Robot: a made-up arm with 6 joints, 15 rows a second.
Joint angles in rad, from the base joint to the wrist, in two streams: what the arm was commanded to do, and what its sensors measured. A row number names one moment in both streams.
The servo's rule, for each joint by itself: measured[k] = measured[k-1] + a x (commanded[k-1-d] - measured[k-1]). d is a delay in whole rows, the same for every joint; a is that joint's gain. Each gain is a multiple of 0.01, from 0.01 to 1. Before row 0 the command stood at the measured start. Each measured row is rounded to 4 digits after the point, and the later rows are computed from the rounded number. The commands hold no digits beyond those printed.
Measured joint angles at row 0: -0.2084 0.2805 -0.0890 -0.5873 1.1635 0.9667
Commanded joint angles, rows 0 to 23: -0.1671 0.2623 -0.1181 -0.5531 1.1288 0.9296; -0.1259 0.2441 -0.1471 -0.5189 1.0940 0.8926; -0.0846 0.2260 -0.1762 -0.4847 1.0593 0.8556; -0.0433 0.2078 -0.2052 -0.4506 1.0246 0.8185; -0.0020 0.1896 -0.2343 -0.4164 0.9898 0.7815; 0.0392 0.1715 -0.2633 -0.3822 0.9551 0.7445; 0.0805 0.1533 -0.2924 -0.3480 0.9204 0.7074; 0.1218 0.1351 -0.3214 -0.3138 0.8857 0.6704; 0.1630 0.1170 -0.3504 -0.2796 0.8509 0.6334; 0.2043 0.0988 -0.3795 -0.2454 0.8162 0.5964; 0.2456 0.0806 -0.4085 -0.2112 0.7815 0.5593; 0.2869 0.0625 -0.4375 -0.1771 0.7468 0.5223; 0.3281 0.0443 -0.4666 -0.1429 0.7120 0.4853; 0.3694 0.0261 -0.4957 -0.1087 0.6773 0.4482; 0.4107 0.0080 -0.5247 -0.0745 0.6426 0.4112; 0.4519 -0.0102 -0.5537 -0.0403 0.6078 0.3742; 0.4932 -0.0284 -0.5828 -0.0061 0.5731 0.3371; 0.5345 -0.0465 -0.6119 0.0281 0.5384 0.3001; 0.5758 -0.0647 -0.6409 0.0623 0.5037 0.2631; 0.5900 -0.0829 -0.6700 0.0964 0.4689 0.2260; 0.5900 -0.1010 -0.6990 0.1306 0.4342 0.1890; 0.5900 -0.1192 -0.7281 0.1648 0.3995 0.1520; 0.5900 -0.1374 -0.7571 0.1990 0.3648 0.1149; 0.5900 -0.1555 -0.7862 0.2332 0.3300 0.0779
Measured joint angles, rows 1 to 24: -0.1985 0.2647 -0.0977 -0.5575 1.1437 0.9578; -0.1811 0.2468 -0.1125 -0.5239 1.1154 0.9422; -0.1579 0.2287 -0.1316 -0.4898 1.0834 0.9214; -0.1304 0.2105 -0.1537 -0.4557 1.0499 0.8967; -0.0996 0.1923 -0.1779 -0.4215 1.0156 0.8691; -0.0663 0.1742 -0.2035 -0.3873 0.9811 0.8392; -0.0311 0.1560 -0.2302 -0.3531 0.9465 0.8076; 0.0056 0.1378 -0.2576 -0.3189 0.9118 0.7747; 0.0434 0.1197 -0.2854 -0.2847 0.8771 0.7408; 0.0820 0.1015 -0.3136 -0.2505 0.8424 0.7061; 0.1213 0.0833 -0.3421 -0.2163 0.8077 0.6709; 0.1610 0.0652 -0.3707 -0.1822 0.7730 0.6352; 0.2011 0.0470 -0.3995 -0.1480 0.7382 0.5992; 0.2415 0.0288 -0.4284 -0.1138 0.7035 0.5630; 0.2821 0.0107 -0.4573 -0.0796 0.6688 0.5266; 0.3229 -0.0075 -0.4862 -0.0454 0.6340 0.4900; 0.3638 -0.0257 -0.5152 -0.0112 0.5993 0.4533; 0.4048 -0.0438 -0.5442 0.0230 0.5646 0.4165; 0.4458 -0.0620 -0.5732 0.0572 0.5299 0.3797; 0.4804 -0.0802 -0.6022 0.0913 0.4951 0.3428; 0.5067 -0.0983 -0.6312 0.1255 0.4604 0.3059; 0.5267 -0.1165 -0.6603 0.1597 0.4257 0.2690; 0.5419 -0.1347 -0.6893 0.1939 0.3910 0.2320; 0.5534 -0.1528 -0.7184 0.2281 0.3562 0.1950
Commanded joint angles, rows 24 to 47: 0.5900 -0.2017 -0.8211 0.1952 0.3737 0.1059; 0.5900 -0.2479 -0.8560 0.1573 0.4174 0.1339; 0.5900 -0.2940 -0.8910 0.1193 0.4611 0.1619; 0.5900 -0.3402 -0.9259 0.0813 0.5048 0.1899; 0.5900 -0.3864 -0.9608 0.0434 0.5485 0.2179; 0.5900 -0.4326 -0.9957 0.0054 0.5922 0.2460; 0.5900 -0.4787 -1.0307 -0.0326 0.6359 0.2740; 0.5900 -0.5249 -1.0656 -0.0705 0.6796 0.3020; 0.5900 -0.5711 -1.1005 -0.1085 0.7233 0.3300; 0.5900 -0.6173 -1.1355 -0.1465 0.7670 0.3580; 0.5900 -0.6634 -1.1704 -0.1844 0.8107 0.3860; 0.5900 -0.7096 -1.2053 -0.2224 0.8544 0.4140; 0.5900 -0.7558 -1.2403 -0.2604 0.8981 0.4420; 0.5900 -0.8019 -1.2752 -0.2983 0.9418 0.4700; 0.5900 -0.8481 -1.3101 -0.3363 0.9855 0.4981; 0.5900 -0.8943 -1.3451 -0.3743 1.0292 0.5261; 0.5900 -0.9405 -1.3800 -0.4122 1.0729 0.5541; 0.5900 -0.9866 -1.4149 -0.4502 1.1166 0.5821; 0.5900 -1.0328 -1.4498 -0.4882 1.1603 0.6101; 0.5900 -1.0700 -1.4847 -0.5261 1.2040 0.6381; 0.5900 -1.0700 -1.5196 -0.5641 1.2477 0.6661; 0.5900 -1.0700 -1.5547 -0.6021 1.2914 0.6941; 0.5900 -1.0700 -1.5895 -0.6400 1.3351 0.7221; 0.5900 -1.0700 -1.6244 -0.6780 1.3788 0.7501
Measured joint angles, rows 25 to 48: 0.5622 -0.1953 -0.7492 0.1995 0.3662 0.1736; 0.5689 -0.2411 -0.7812 0.1628 0.3954 0.1641; 0.5740 -0.2871 -0.8141 0.1250 0.4328 0.1636; 0.5778 -0.3333 -0.8476 0.0870 0.4738 0.1699; 0.5807 -0.3795 -0.8816 0.0491 0.5164 0.1814; 0.5829 -0.4257 -0.9158 0.0111 0.5596 0.1969; 0.5846 -0.4718 -0.9503 -0.0269 0.6031 0.2154; 0.5859 -0.5180 -0.9849 -0.0648 0.6467 0.2362; 0.5869 -0.5642 -1.0196 -0.1028 0.6904 0.2587; 0.5876 -0.6104 -1.0544 -0.1408 0.7341 0.2825; 0.5882 -0.6565 -1.0892 -0.1787 0.7778 0.3073; 0.5886 -0.7027 -1.1240 -0.2167 0.8215 0.3329; 0.5889 -0.7489 -1.1589 -0.2547 0.8652 0.3591; 0.5892 -0.7950 -1.1938 -0.2926 0.9089 0.3857; 0.5894 -0.8412 -1.2287 -0.3306 0.9526 0.4127; 0.5895 -0.8874 -1.2636 -0.3686 0.9963 0.4399; 0.5896 -0.9336 -1.2985 -0.4065 1.0400 0.4673; 0.5897 -0.9797 -1.3334 -0.4445 1.0837 0.4949; 0.5898 -1.0259 -1.3683 -0.4825 1.1274 0.5225; 0.5898 -1.0643 -1.4032 -0.5204 1.1711 0.5502; 0.5898 -1.0693 -1.4381 -0.5584 1.2148 0.5780; 0.5898 -1.0699 -1.4731 -0.5964 1.2585 0.6059; 0.5898 -1.0700 -1.5080 -0.6343 1.3022 0.6338; 0.5898 -1.0700 -1.5429 -0.6723 1.3459 0.6617
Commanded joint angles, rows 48 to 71: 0.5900 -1.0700 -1.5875 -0.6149 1.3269 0.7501; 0.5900 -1.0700 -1.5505 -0.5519 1.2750 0.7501; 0.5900 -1.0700 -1.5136 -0.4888 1.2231 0.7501; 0.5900 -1.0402 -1.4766 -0.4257 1.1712 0.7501; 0.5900 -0.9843 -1.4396 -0.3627 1.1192 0.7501; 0.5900 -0.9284 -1.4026 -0.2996 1.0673 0.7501; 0.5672 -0.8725 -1.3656 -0.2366 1.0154 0.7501; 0.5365 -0.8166 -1.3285 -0.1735 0.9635 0.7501; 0.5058 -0.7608 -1.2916 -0.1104 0.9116 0.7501; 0.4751 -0.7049 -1.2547 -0.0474 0.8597 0.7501; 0.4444 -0.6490 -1.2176 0.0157 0.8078 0.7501; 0.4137 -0.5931 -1.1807 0.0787 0.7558 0.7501; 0.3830 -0.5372 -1.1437 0.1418 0.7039 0.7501; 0.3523 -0.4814 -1.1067 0.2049 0.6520 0.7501; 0.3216 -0.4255 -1.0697 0.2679 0.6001 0.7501; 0.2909 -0.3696 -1.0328 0.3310 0.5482 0.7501; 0.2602 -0.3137 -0.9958 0.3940 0.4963 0.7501; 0.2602 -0.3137 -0.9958 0.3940 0.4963 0.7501; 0.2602 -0.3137 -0.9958 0.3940 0.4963 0.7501; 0.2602 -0.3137 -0.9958 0.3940 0.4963 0.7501; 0.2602 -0.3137 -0.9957 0.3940 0.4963 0.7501; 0.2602 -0.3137 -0.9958 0.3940 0.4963 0.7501; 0.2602 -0.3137 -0.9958 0.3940 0.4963 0.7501; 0.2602 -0.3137 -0.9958 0.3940 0.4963 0.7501
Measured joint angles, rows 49 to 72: 0.5898 -1.0700 -1.5563 -0.6224 1.3351 0.6829; 0.5898 -1.0700 -1.5546 -0.5611 1.3008 0.6990; 0.5898 -1.0700 -1.5423 -0.4982 1.2565 0.7113; 0.5898 -1.0441 -1.5226 -0.4351 1.2079 0.7206; 0.5898 -0.9921 -1.4977 -0.3721 1.1573 0.7277; 0.5898 -0.9367 -1.4692 -0.3090 1.1060 0.7331; 0.5844 -0.8808 -1.4381 -0.2460 1.0544 0.7372; 0.5729 -0.8249 -1.4052 -0.1829 1.0026 0.7403; 0.5568 -0.7691 -1.3711 -0.1198 0.9507 0.7427; 0.5372 -0.7132 -1.3362 -0.0568 0.8988 0.7445; 0.5149 -0.6573 -1.3006 0.0063 0.8469 0.7458; 0.4906 -0.6014 -1.2646 0.0693 0.7950 0.7468; 0.4648 -0.5455 -1.2283 0.1324 0.7431 0.7476; 0.4378 -0.4897 -1.1918 0.1955 0.6912 0.7482; 0.4099 -0.4338 -1.1552 0.2585 0.6393 0.7487; 0.3813 -0.3779 -1.1185 0.3216 0.5874 0.7490; 0.3522 -0.3220 -1.0817 0.3846 0.5355 0.7493; 0.3301 -0.3148 -1.0559 0.3928 0.5132 0.7495; 0.3133 -0.3138 -1.0379 0.3938 0.5036 0.7496; 0.3006 -0.3137 -1.0253 0.3940 0.4994 0.7497; 0.2909 -0.3137 -1.0164 0.3940 0.4976 0.7498; 0.2835 -0.3137 -1.0102 0.3940 0.4969 0.7499; 0.2779 -0.3137 -1.0059 0.3940 0.4966 0.7499; 0.2737 -0.3137 -1.0029 0.3940 0.4964 0.7499
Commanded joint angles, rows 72 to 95: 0.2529 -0.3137 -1.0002 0.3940 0.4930 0.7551; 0.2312 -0.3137 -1.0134 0.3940 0.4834 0.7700; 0.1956 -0.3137 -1.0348 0.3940 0.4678 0.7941; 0.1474 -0.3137 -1.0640 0.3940 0.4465 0.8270; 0.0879 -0.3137 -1.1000 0.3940 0.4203 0.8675; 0.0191 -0.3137 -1.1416 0.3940 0.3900 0.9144; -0.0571 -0.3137 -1.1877 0.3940 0.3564 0.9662; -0.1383 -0.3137 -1.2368 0.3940 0.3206 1.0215; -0.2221 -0.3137 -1.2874 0.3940 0.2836 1.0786; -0.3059 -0.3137 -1.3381 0.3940 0.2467 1.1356; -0.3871 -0.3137 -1.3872 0.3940 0.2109 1.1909; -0.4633 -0.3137 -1.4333 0.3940 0.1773 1.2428; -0.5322 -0.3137 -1.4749 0.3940 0.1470 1.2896; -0.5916 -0.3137 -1.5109 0.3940 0.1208 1.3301; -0.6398 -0.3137 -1.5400 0.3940 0.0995 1.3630; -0.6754 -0.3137 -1.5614 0.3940 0.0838 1.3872; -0.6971 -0.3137 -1.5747 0.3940 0.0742 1.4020; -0.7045 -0.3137 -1.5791 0.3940 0.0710 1.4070; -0.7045 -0.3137 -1.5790 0.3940 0.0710 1.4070; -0.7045 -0.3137 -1.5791 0.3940 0.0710 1.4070; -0.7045 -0.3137 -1.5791 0.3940 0.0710 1.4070; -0.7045 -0.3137 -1.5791 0.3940 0.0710 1.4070; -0.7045 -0.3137 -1.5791 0.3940 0.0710 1.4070; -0.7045 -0.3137 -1.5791 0.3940 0.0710 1.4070
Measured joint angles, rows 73 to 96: 0.2687 -0.3137 -1.0021 0.3940 0.4945 0.7511; 0.2597 -0.3137 -1.0055 0.3940 0.4882 0.7556; 0.2443 -0.3137 -1.0143 0.3940 0.4766 0.7648; 0.2210 -0.3137 -1.0292 0.3940 0.4594 0.7797; 0.1891 -0.3137 -1.0504 0.3940 0.4371 0.8008; 0.1483 -0.3137 -1.0778 0.3940 0.4103 0.8281; 0.0990 -0.3137 -1.1108 0.3940 0.3796 0.8612; 0.0420 -0.3137 -1.1486 0.3940 0.3460 0.8997; -0.0214 -0.3137 -1.1902 0.3940 0.3104 0.9426; -0.0897 -0.3137 -1.2346 0.3940 0.2741 0.9889; -0.1611 -0.3137 -1.2804 0.3940 0.2381 1.0374; -0.2336 -0.3137 -1.3263 0.3940 0.2034 1.0867; -0.3053 -0.3137 -1.3709 0.3940 0.1713 1.1354; -0.3740 -0.3137 -1.4129 0.3940 0.1425 1.1821; -0.4378 -0.3137 -1.4510 0.3940 0.1180 1.2255; -0.4948 -0.3137 -1.4841 0.3940 0.0985 1.2643; -0.5434 -0.3137 -1.5113 0.3940 0.0846 1.2973; -0.5821 -0.3137 -1.5316 0.3940 0.0768 1.3236; -0.6115 -0.3137 -1.5458 0.3940 0.0735 1.3436; -0.6338 -0.3137 -1.5558 0.3940 0.0721 1.3588; -0.6508 -0.3137 -1.5628 0.3940 0.0715 1.3704; -0.6637 -0.3137 -1.5677 0.3940 0.0712 1.3792; -0.6735 -0.3137 -1.5711 0.3940 0.0711 1.3859; -0.6809 -0.3137 -1.5735 0.3940 0.0710 1.3910
